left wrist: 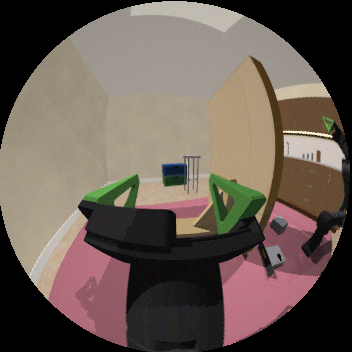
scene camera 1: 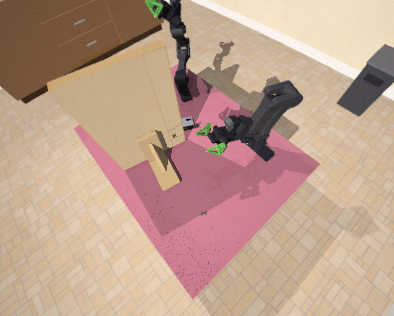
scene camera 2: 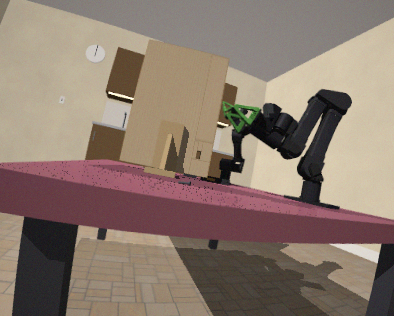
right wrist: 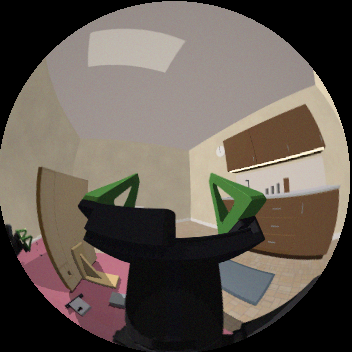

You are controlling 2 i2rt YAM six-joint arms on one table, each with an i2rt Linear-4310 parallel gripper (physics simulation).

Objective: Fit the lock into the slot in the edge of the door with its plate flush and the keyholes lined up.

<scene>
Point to a wooden foot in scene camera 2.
At 165,157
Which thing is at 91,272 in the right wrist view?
A wooden foot.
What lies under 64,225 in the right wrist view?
A tan wooden door.
</scene>
